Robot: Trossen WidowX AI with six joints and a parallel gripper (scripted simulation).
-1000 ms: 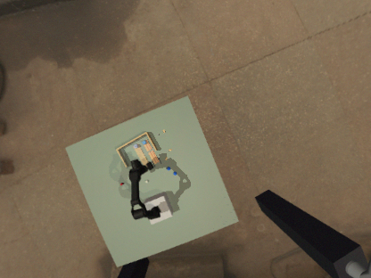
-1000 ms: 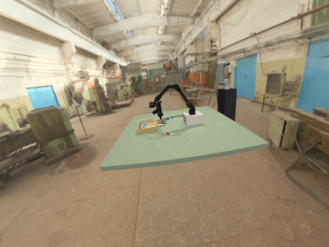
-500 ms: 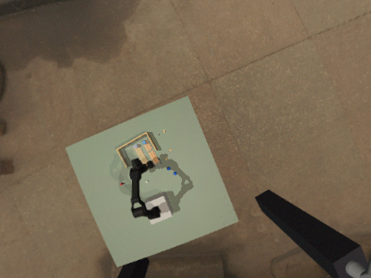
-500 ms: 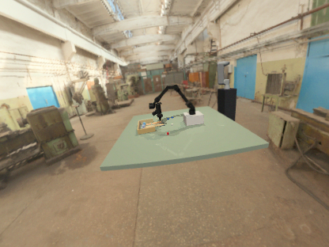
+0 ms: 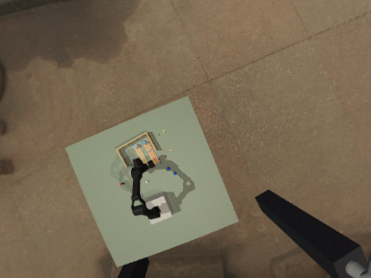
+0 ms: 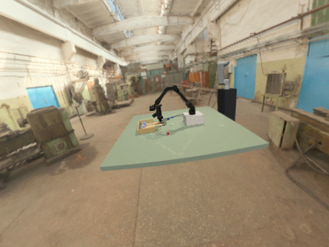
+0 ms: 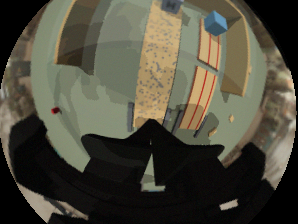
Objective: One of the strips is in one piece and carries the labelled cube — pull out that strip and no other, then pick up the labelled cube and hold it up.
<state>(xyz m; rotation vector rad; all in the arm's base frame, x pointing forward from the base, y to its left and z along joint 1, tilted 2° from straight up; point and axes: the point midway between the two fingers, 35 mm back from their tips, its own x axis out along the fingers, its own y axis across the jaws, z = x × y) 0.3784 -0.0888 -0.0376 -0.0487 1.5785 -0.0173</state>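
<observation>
The white labelled cube lies 210 mm ahead of my gripper tip and 10 mm below it.
</observation>
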